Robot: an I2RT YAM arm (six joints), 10 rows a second.
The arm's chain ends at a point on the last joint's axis. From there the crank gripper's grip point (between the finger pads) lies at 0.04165 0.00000 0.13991 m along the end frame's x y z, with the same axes.
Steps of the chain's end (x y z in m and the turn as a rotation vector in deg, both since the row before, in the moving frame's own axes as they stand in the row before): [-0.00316, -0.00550, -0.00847, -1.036, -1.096, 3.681]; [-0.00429, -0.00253, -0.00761, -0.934, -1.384, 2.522]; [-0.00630, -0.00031, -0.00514, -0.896, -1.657, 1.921]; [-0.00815, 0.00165, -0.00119, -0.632, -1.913, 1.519]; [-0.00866, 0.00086, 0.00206, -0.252, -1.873, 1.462]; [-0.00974, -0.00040, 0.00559, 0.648, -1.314, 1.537]
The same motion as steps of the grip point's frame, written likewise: [-0.00601, -0.00038, -0.00775, -1.036, -1.096, 3.681]; [-0.00777, 0.00152, -0.00668, -0.934, -1.384, 2.522]; [-0.01042, 0.00321, -0.00402, -0.896, -1.657, 1.921]; [-0.01288, 0.00424, 0.00011, -0.632, -1.913, 1.519]; [-0.01328, 0.00248, 0.00334, -0.252, -1.873, 1.462]; [-0.01295, -0.00091, 0.00651, 0.648, -1.314, 1.537]
